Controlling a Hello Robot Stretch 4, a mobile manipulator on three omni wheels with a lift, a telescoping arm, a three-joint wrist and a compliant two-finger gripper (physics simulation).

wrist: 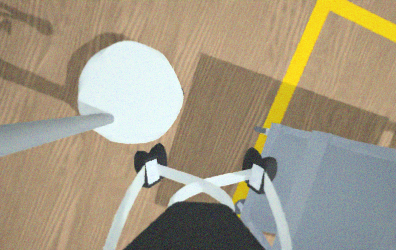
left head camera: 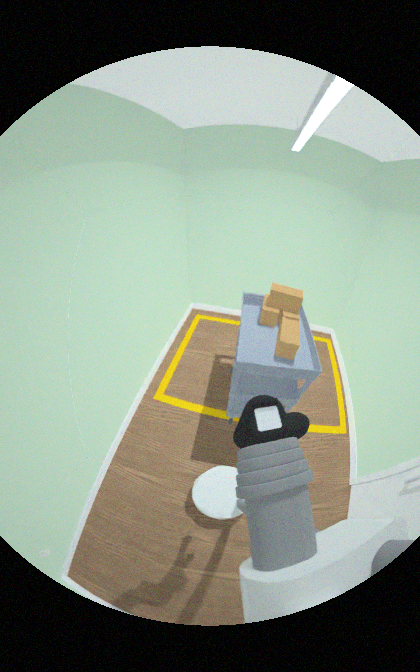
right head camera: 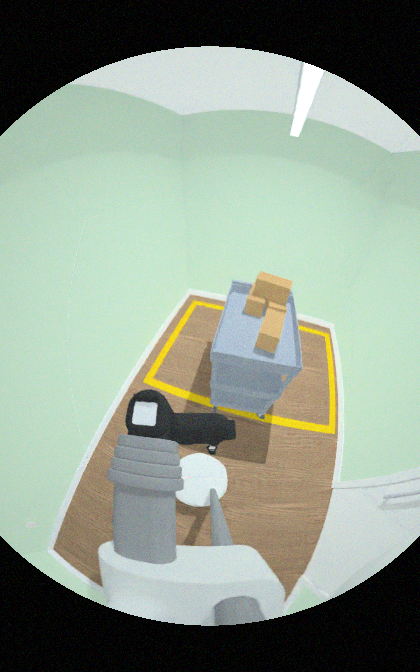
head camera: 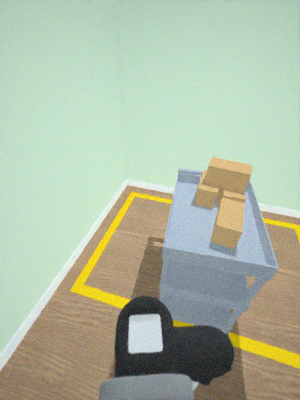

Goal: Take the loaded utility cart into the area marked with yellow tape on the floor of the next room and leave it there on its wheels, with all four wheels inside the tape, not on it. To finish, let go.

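Pixels of known places: gripper, fingertip midpoint: (wrist: 204,159); robot's base, link origin: (wrist: 137,95).
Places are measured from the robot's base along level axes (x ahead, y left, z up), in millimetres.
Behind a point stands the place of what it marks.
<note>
The blue-grey cart (head camera: 185,222) @(z 766, x 822, y -237 mm) (left head camera: 252,340) (right head camera: 232,332) (wrist: 345,190) @(z 444, x 731, y -278 mm) stands upright, mostly inside the yellow tape (head camera: 106,241) @(z -26, x 1352, y 338 mm) (left head camera: 327,429) (right head camera: 300,425) (wrist: 303,55) @(z -27, x 808, y 244 mm). Several cardboard boxes (head camera: 230,220) @(z 884, x 714, y -407 mm) (left head camera: 288,335) (right head camera: 272,325) rest on its top tray. In the wrist view its two near wheels are at the near tape line, one at the tape's outer edge and one on or touching the tape. The far wheels are hidden. My gripper (wrist: 204,159) @(z 893, x 216, y -87 mm) is open and empty, its fingers apart above the floor, beside the cart's near end and not touching it.
A white round disc (left head camera: 215,492) (right head camera: 202,480) (wrist: 132,92) @(z 187, x 11, y 7 mm) with a grey pole moves no higher than my arm and sits low beside the gripper. Green walls (head camera: 55,125) @(z 1086, x 1376, y 518 mm) meet in a corner behind the tape. A white door (right head camera: 370,525) is at the lower right.
</note>
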